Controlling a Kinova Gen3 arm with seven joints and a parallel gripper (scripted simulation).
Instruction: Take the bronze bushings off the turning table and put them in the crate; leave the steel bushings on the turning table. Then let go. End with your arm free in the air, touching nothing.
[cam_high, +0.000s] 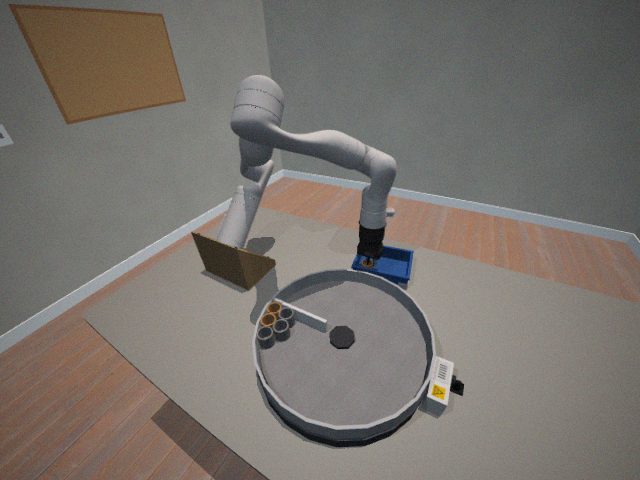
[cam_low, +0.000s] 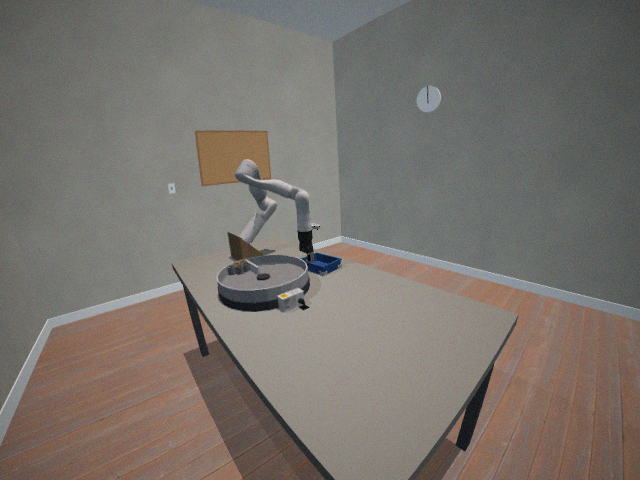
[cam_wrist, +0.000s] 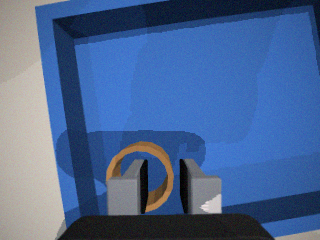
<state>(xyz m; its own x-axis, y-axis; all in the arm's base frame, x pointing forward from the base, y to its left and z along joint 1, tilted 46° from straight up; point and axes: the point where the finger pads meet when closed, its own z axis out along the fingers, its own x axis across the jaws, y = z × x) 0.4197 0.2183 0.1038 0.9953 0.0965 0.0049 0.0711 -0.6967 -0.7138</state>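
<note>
Right now my hand is 40 mm to the right of the blue crate, 30 mm short of it and 30 mm above it. Also, from my hand: round grey turning table: 300 mm to the right, 60 mm ahead, 10 mm below.
</note>
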